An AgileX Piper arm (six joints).
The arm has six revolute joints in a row. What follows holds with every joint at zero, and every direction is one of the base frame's.
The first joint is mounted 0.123 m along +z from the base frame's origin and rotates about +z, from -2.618 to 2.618 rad.
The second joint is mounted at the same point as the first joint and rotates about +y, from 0 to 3.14 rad.
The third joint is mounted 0.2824 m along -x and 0.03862 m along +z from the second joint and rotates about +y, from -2.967 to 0 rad.
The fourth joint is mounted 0.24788 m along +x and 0.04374 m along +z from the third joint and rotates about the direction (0.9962, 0, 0.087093), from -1.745 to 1.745 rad.
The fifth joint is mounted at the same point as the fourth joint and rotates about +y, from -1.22 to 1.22 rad.
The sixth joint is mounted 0.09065 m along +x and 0.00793 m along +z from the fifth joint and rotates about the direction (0.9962, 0, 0.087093), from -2.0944 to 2.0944 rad.
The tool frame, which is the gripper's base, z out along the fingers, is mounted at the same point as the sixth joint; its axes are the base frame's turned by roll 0, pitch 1.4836 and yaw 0 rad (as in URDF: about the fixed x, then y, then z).
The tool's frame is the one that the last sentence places.
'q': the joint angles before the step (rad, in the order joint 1, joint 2, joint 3, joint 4, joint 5, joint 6). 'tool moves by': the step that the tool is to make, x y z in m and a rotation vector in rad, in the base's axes. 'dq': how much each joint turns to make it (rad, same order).
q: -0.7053 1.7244 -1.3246 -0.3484 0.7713 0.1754
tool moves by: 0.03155 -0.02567 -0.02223 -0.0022 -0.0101 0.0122
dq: 0.0000 0.1555 -0.1284 0.0007 -0.0385 0.0000
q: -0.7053 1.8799 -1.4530 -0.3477 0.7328 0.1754
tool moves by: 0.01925 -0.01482 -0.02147 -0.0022 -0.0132 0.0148
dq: 0.0000 0.1011 -0.0675 0.0012 -0.0479 0.0000
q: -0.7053 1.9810 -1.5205 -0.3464 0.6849 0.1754
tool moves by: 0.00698 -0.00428 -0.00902 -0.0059 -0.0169 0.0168
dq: 0.0000 0.0329 -0.0135 0.0058 -0.0401 -0.0078
